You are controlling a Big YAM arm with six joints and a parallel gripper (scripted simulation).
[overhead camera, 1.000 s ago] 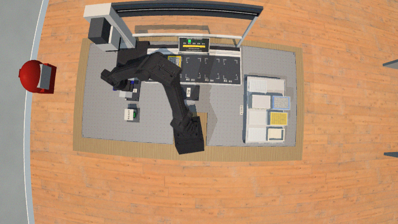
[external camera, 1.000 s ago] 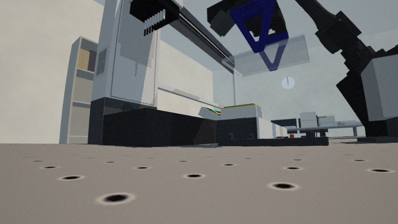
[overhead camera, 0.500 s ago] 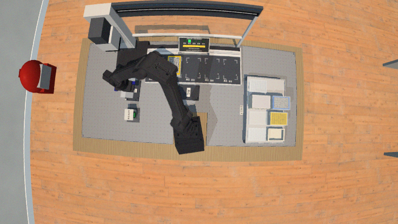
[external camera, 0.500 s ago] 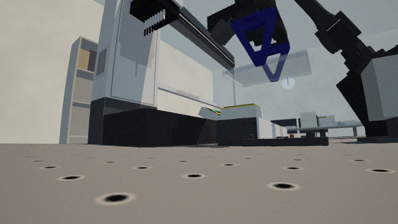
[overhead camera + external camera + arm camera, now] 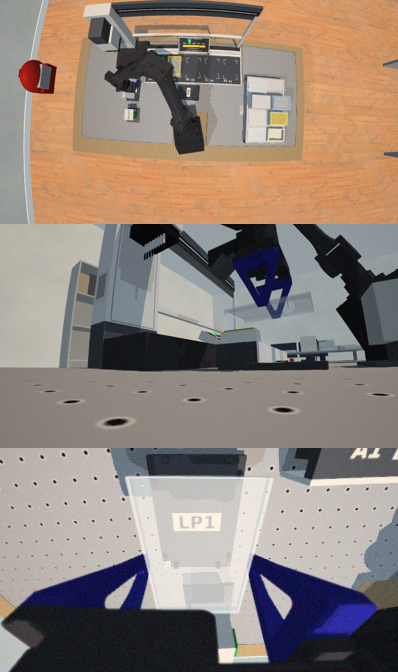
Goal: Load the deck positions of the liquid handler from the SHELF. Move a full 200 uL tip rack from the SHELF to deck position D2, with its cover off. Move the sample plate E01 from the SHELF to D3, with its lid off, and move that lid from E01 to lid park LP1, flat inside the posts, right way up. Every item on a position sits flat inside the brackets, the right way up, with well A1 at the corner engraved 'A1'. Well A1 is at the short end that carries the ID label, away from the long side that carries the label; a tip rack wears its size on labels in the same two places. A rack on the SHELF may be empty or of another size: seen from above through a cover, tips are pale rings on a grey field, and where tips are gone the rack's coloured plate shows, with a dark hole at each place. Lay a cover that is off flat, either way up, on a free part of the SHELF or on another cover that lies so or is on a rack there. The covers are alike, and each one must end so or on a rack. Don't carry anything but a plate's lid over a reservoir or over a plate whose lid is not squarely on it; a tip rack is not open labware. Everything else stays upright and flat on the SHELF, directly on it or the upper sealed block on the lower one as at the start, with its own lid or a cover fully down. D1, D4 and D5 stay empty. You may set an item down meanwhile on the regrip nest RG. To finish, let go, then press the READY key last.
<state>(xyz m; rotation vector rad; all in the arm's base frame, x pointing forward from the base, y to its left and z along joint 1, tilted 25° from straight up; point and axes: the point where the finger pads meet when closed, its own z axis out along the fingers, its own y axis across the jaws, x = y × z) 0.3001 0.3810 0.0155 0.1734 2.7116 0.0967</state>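
My gripper is now 90 mm above the lid park LP1. Also, from my hand: clear plate lid right at my hand; ready key 170 mm behind, 30 mm to the right, 20 mm below; yellow tip rack 130 mm ahead, 300 mm to the right.
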